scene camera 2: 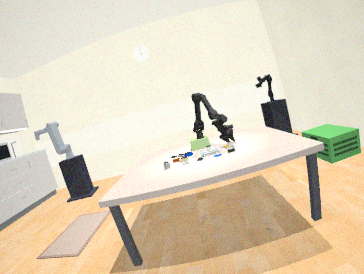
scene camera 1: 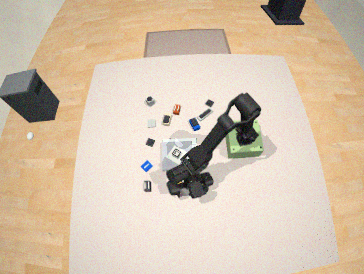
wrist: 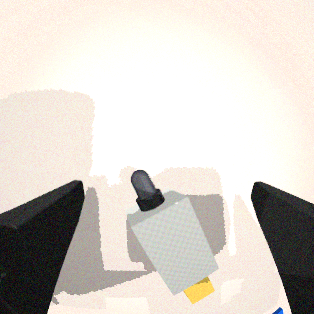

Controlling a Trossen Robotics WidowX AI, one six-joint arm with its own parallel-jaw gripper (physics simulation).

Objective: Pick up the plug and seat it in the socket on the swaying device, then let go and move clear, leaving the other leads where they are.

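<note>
The plug (wrist: 175, 242), a light grey block with a yellow tip and a black cable stub, lies on the table between my fingers in the wrist view, its yellow end toward the lower edge. In scene camera 1 my gripper and wrist mostly hide it. My gripper (scene camera 1: 190, 188) (scene camera 2: 230, 140) (wrist: 170, 190) is open, above the plug, with a finger on either side and apart from it. The device's white plate with its square, dark-rimmed socket (scene camera 1: 176, 153) sits on a pale blue-grey base (scene camera 1: 165, 145), partly hidden by the arm in scene camera 1.
A black slotted block (scene camera 1: 147, 186), a blue block (scene camera 1: 146, 166) and a small black block (scene camera 1: 150, 142) lie left of the device. A beige block (scene camera 1: 166, 120), a red one (scene camera 1: 177, 109) and a dark blue one (scene camera 1: 194, 124) lie beyond it. The arm's green base (scene camera 1: 245, 147) stands right.
</note>
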